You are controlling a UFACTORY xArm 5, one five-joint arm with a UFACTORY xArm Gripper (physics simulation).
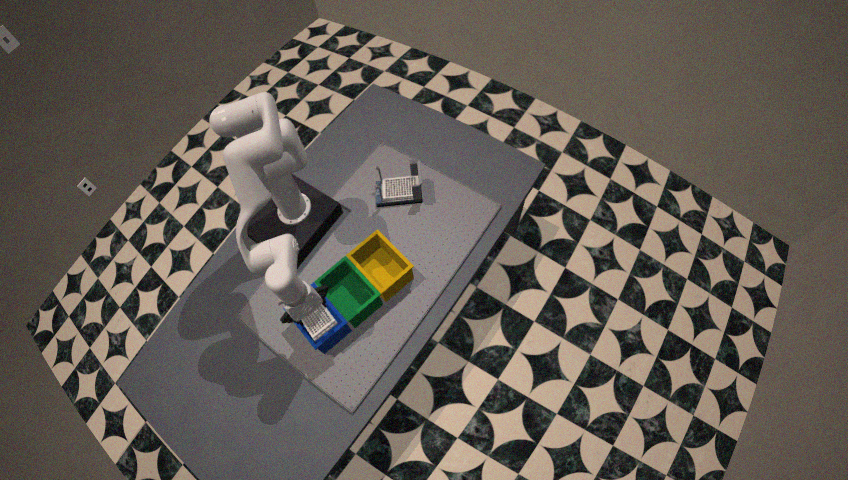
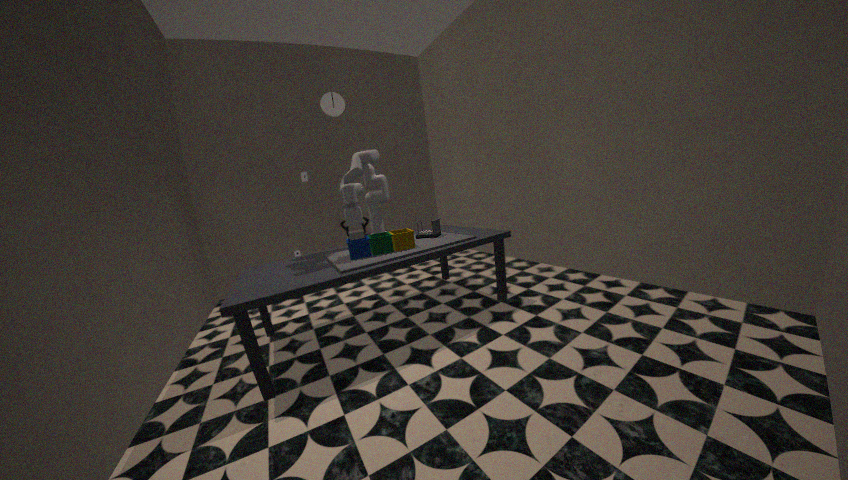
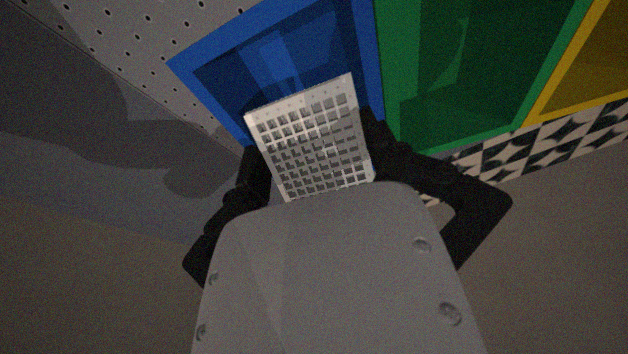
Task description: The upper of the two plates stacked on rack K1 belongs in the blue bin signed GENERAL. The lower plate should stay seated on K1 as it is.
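Frame: origin at the arm's base, x left, y back, z up, level; centimetres.
Seen in the pictures: gripper, fingertip midpoint: (image 1: 312,312) (image 2: 356,235) (image 3: 309,140); arm's base, link origin: (image 1: 294,209).
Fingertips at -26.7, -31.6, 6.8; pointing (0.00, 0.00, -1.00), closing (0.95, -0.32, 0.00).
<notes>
Pixels of each thing's top centre, then the offset from my fingertips to it, as dx, dy, dz. "*": a spot on its surface instead. Level surfaces: height alone.
- lower plate, top centre: (image 1: 400,186) +53.0, +4.1, -8.0
- rack K1, top centre: (image 1: 396,173) (image 2: 427,219) +52.6, +4.6, +0.0
- green bin, top centre: (image 3: 473,68) (image 1: 346,287) (image 2: 379,235) +12.3, -3.8, -2.0
- yellow bin, surface spot: (image 3: 564,65) * +18.5, -8.1, -2.0
- perforated board, surface height: dz -11.9
- grey table, surface height: dz -13.2
The upper plate, a light grid-patterned plate (image 1: 319,322) (image 3: 316,145), is between the black fingers of my gripper (image 1: 314,317) (image 2: 355,233) (image 3: 309,140). My gripper is shut on it, with the fingers wide apart on its two sides. The plate is over the blue bin (image 1: 324,343) (image 2: 358,248) (image 3: 215,46); its exact height above the rim is hard to tell. The lower plate (image 1: 398,187) sits on rack K1 (image 1: 399,202) at the far end of the board, looking seated and level. No sign on the blue bin is readable.
The green bin (image 1: 364,313) (image 2: 380,242) (image 3: 392,55) stands directly beside the blue bin, and the yellow bin (image 1: 399,283) (image 2: 404,240) (image 3: 564,65) beyond it. All stand on a perforated board (image 1: 357,386) on the grey table (image 1: 416,113). Rack K1 has upright posts.
</notes>
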